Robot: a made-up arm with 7 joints.
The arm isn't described. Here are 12 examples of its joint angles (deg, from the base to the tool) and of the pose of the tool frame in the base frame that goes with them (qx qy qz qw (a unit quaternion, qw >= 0); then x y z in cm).
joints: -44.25 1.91 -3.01 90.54 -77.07 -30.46 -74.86
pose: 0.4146 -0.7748 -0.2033 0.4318 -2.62 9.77 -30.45
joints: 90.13 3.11 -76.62 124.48 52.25 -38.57 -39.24
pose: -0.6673 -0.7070 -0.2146 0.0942 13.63 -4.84 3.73
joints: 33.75 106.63 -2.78 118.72 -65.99 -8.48 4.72
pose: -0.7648 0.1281 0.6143 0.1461 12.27 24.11 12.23
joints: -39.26 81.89 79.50 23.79 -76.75 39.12 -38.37
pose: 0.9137 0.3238 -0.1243 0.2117 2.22 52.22 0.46
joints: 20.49 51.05 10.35 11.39 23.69 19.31 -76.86
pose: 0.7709 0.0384 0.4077 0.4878 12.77 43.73 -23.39
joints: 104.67 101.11 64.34 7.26 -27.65 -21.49 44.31
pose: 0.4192 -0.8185 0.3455 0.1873 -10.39 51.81 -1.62
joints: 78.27 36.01 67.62 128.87 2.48 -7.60 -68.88
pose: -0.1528 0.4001 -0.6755 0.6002 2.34 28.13 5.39
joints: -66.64 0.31 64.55 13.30 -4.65 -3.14 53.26
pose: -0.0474 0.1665 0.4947 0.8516 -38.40 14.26 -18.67
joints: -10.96 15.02 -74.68 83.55 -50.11 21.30 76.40
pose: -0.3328 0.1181 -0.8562 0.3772 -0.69 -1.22 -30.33
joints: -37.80 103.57 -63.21 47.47 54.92 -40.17 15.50
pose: 0.1486 -0.0284 -0.4834 0.8622 2.80 48.88 -6.91
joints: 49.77 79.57 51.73 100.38 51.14 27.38 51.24
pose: 0.1897 -0.8923 -0.3418 0.2258 -0.81 32.68 16.17
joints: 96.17 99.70 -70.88 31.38 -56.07 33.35 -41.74
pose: 0.9472 0.2223 -0.1354 0.1872 2.24 51.39 3.57
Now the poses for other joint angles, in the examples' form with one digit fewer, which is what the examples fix.
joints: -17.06 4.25 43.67 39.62 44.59 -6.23 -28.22
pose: 0.319 -0.136 0.678 0.648 -2.6 21.4 -39.0
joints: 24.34 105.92 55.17 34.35 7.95 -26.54 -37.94
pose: -0.721 0.618 -0.288 0.125 -2.4 45.8 20.4
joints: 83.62 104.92 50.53 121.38 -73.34 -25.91 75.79
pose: 0.933 0.081 0.156 0.315 -14.6 19.9 12.2
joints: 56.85 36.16 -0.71 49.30 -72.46 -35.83 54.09
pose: 0.359 -0.253 -0.720 0.538 32.8 31.4 -3.8
